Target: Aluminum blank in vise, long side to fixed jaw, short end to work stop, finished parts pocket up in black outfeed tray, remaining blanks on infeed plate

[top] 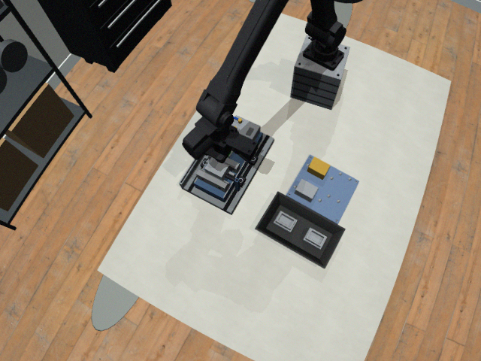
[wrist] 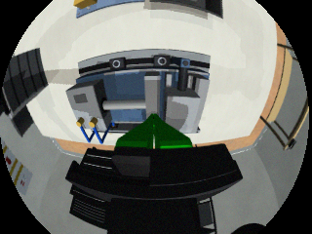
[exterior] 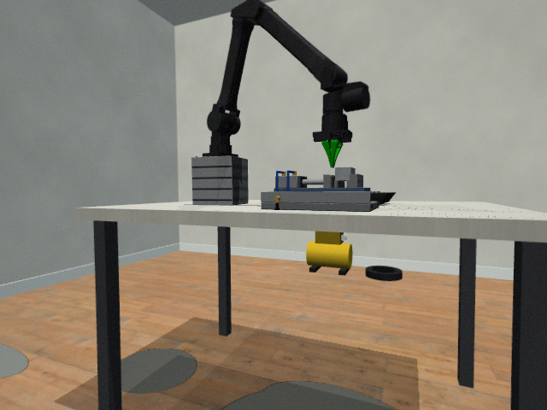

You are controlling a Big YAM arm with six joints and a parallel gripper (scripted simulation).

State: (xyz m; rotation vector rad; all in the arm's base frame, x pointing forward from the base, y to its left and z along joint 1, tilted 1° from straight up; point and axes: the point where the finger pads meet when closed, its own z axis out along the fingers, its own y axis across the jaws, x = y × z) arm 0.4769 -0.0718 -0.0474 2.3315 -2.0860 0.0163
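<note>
Now: hand 12 cm past the hose-end block, 5 cm above it and 2 cm to the left of it. From my hand the other things lie so: yellow brass blank: 25 cm to the left, 18 cm behind, 10 cm below.
</note>
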